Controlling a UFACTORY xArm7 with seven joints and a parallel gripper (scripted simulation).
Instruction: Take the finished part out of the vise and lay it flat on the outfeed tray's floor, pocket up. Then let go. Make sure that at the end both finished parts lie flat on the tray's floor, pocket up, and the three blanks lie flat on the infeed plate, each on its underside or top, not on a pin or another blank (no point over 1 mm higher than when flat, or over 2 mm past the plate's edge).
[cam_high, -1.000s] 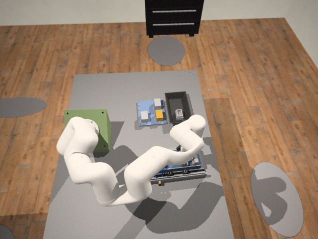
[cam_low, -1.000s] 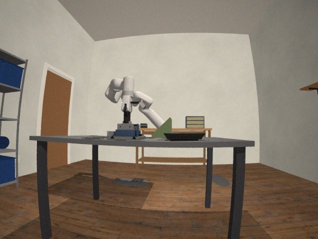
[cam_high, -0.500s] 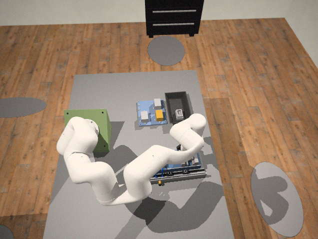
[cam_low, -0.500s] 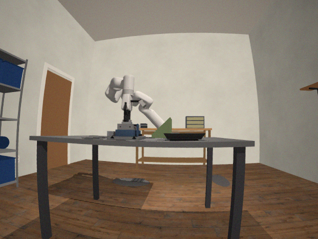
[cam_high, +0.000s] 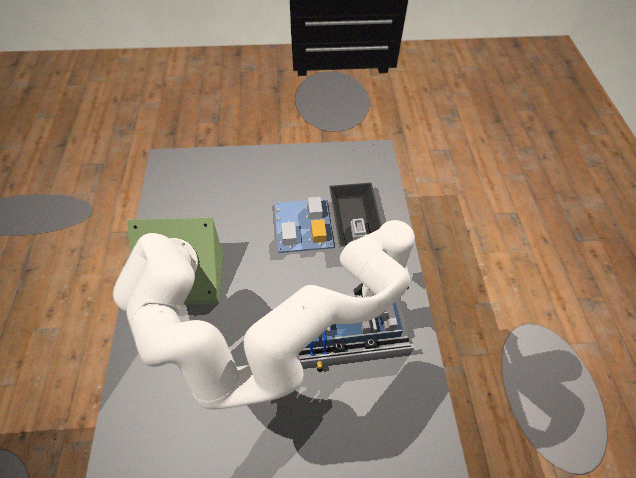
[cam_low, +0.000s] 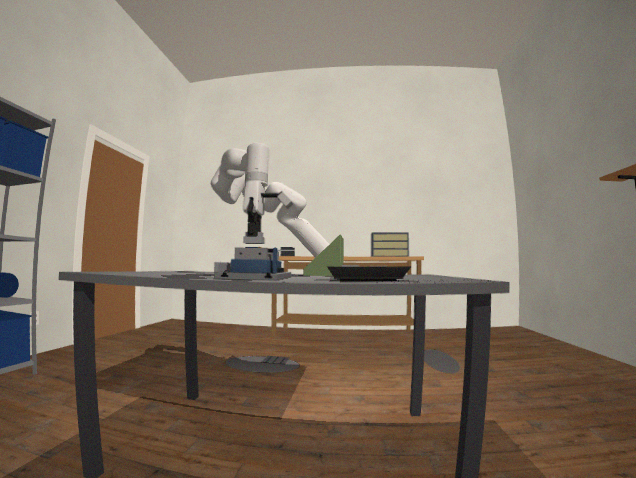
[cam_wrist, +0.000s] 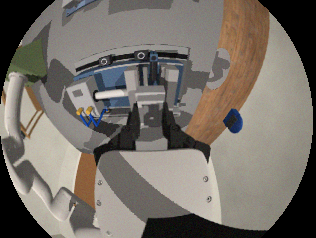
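Right now the vise is 60 mm behind my hand, 10 mm to the right of it and 110 mm below it. The rest, counted from my hand: yellow block (150 mm behind, 300 mm to the left, 130 mm below); then fixture plate (190 mm behind, 340 mm to the left, 150 mm below).
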